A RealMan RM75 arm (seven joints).
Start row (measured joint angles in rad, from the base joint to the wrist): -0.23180, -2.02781, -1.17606, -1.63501, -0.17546, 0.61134, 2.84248
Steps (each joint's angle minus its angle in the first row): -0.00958, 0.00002, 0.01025, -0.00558, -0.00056, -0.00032, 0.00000; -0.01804, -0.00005, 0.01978, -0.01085, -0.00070, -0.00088, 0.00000; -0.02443, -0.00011, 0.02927, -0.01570, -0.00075, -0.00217, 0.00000; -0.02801, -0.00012, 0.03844, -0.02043, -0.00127, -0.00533, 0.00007; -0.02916, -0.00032, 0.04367, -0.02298, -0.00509, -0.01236, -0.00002; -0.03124, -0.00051, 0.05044, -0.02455, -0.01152, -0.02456, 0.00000; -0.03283, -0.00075, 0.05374, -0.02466, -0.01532, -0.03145, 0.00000; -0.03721, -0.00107, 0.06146, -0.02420, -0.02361, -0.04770, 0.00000; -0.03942, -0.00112, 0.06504, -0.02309, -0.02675, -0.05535, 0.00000; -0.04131, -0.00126, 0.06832, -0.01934, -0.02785, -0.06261, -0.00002; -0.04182, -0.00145, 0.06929, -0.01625, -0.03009, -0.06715, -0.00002; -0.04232, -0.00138, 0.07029, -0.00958, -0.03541, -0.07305, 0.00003; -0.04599, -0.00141, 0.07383, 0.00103, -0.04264, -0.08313, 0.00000; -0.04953, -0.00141, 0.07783, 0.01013, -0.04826, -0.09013, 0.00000; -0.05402, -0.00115, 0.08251, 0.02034, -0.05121, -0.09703, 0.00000
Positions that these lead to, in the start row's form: -0.24138, -2.02779, -1.16581, -1.64059, -0.17602, 0.61102, 2.84248; -0.24984, -2.02786, -1.15628, -1.64586, -0.17616, 0.61046, 2.84248; -0.25623, -2.02792, -1.14679, -1.65071, -0.17621, 0.60917, 2.84248; -0.25981, -2.02793, -1.13762, -1.65544, -0.17673, 0.60601, 2.84255; -0.26096, -2.02813, -1.13239, -1.65799, -0.18055, 0.59898, 2.84246; -0.26304, -2.02832, -1.12562, -1.65956, -0.18698, 0.58678, 2.84248; -0.26463, -2.02856, -1.12232, -1.65967, -0.19078, 0.57989, 2.84248; -0.26901, -2.02888, -1.11460, -1.65921, -0.19907, 0.56364, 2.84248; -0.27122, -2.02893, -1.11102, -1.65810, -0.20221, 0.55599, 2.84248; -0.27311, -2.02907, -1.10774, -1.65435, -0.20331, 0.54873, 2.84246; -0.27362, -2.02926, -1.10677, -1.65126, -0.20555, 0.54419, 2.84246; -0.27412, -2.02919, -1.10577, -1.64459, -0.21087, 0.53829, 2.84251; -0.27779, -2.02922, -1.10223, -1.63398, -0.21810, 0.52821, 2.84248; -0.28133, -2.02922, -1.09823, -1.62488, -0.22372, 0.52121, 2.84248; -0.28582, -2.02896, -1.09355, -1.61467, -0.22667, 0.51431, 2.84248
